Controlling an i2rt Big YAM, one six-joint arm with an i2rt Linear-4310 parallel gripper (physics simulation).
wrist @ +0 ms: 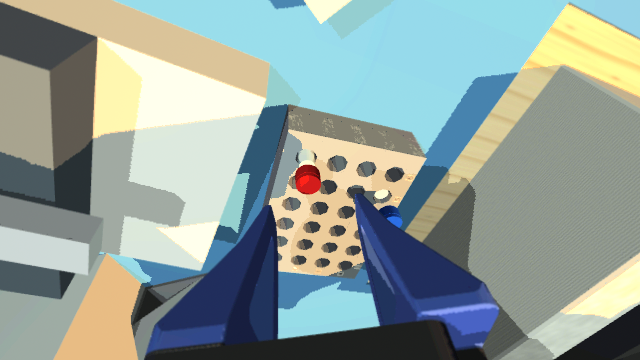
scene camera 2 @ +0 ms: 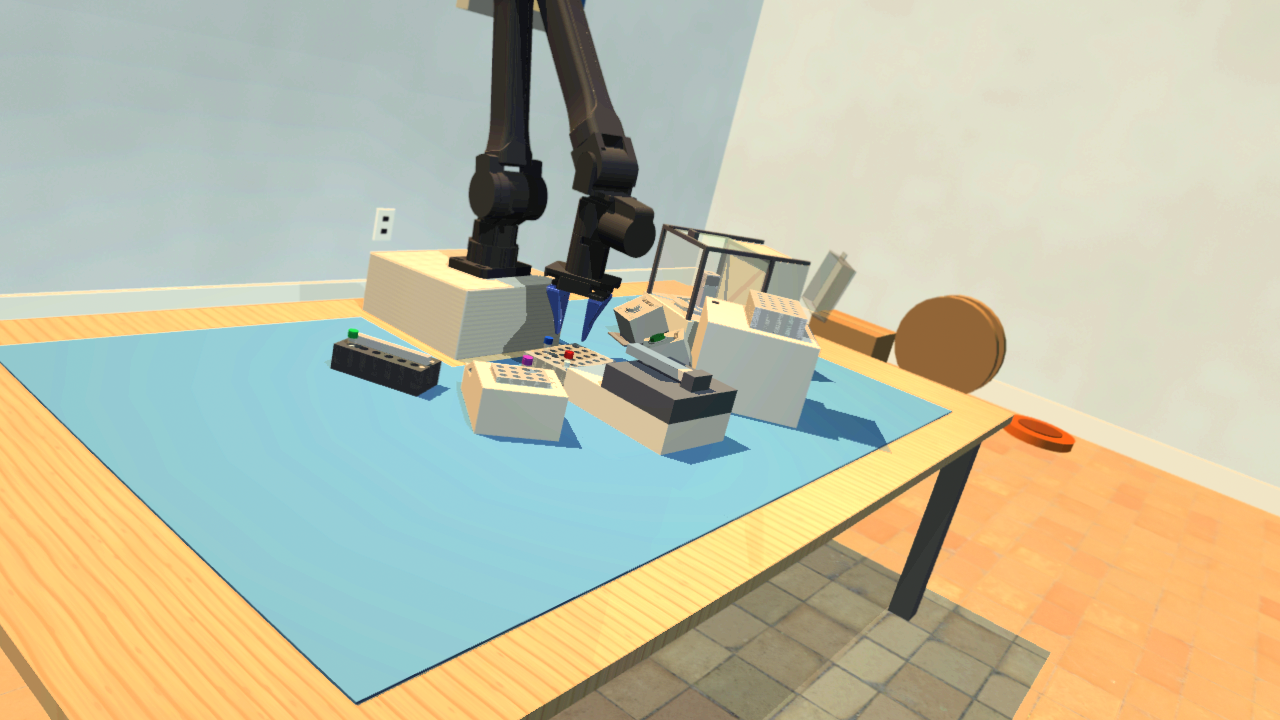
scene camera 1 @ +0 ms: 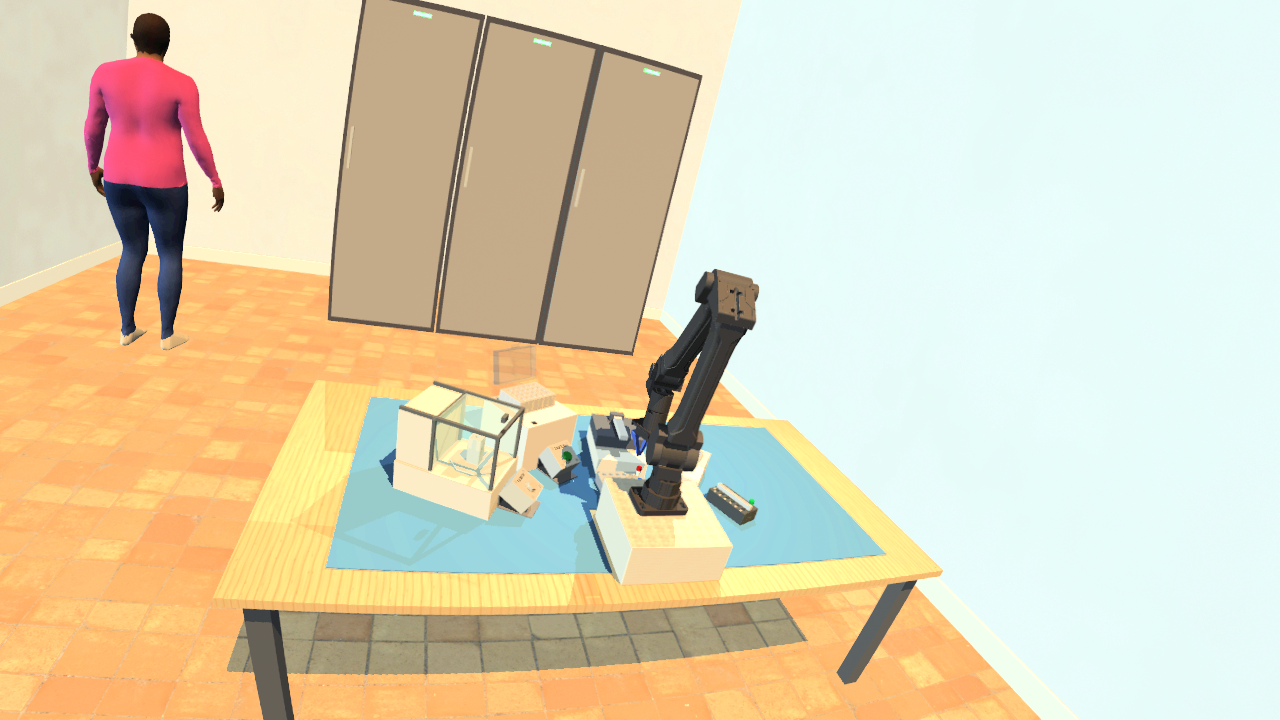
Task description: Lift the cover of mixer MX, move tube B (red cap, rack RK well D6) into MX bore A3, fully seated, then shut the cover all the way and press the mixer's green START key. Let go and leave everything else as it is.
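Places are measured from the arm's base along level axes (x ahead, y left, z up), in centimetres.
Where they show: gripper, fingertip midpoint: (wrist: 314, 209) (scene camera 2: 570, 337) (scene camera 1: 643, 459); arm's base, origin of the base link: (wrist: 615, 346) (scene camera 2: 489, 270) (scene camera 1: 657, 503).
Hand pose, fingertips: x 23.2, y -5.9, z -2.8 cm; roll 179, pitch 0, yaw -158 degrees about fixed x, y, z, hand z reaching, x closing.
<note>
Things, the pixels of their top centre, and the offset from my fingertips. "spot": a spot on its surface instead.
- Rack RK, middle of its top: (wrist: 328, 220) (scene camera 2: 571, 356) (scene camera 1: 624, 480) dx -2.9, dy +5.3, dz -4.8 cm
- Tube B, middle of its top: (wrist: 308, 185) (scene camera 2: 569, 351) dx +0.0, dy +0.6, dz -2.4 cm
- tall white box with a bored block, surface spot: (scene camera 2: 776, 311) spot: dx +20.3, dy +23.9, dz +9.2 cm
- green START key, middle of its top: (scene camera 2: 659, 333) (scene camera 1: 567, 452) dx +2.8, dy +20.3, dz -0.4 cm
- blue-capped tube, middle of its top: (wrist: 391, 224) (scene camera 2: 549, 337) dx -5.7, dy +2.5, dz -2.4 cm
- glass-cased instrument, surface spot: (scene camera 1: 416, 447) spot: dx -5.8, dy +58.4, dz +4.6 cm
- low white box, middle of its top: (scene camera 2: 517, 365) (scene camera 1: 688, 455) dx +4.0, dy -15.8, dz -0.9 cm
- black strip rack, middle of its top: (scene camera 2: 389, 343) (scene camera 1: 735, 494) dx -12.5, dy -23.1, dz -3.1 cm
My gripper (scene camera 1: 639, 442) (scene camera 2: 572, 336) (wrist: 314, 209) is open and empty, pointing down over rack RK. Rack RK (scene camera 2: 586, 361) (wrist: 332, 201) is a pale block with rows of round wells. Tube B (scene camera 2: 569, 354) (wrist: 307, 180) has a red cap and stands in a corner well; in the wrist view it shows just beyond the fingertips, between their lines. The mixer (scene camera 1: 554, 428) (scene camera 2: 756, 371) is a tall white box with a bored block (scene camera 1: 528, 395) (scene camera 2: 776, 311) on top. Its clear cover (scene camera 1: 514, 365) (scene camera 2: 829, 282) stands raised. The green START key (scene camera 1: 566, 456) (scene camera 2: 657, 337) is on a small tilted box beside it. Bore labels cannot be read.
A blue-capped tube (scene camera 2: 547, 340) (wrist: 391, 216) stands in the rack near the right finger. A device with a dark block and grey bar (scene camera 1: 611, 431) (scene camera 2: 666, 389) is close beside the rack. A glass-cased instrument (scene camera 1: 416, 447), a low white box (scene camera 2: 514, 402) and a black strip rack (scene camera 1: 732, 505) (scene camera 2: 384, 365) stand around.
</note>
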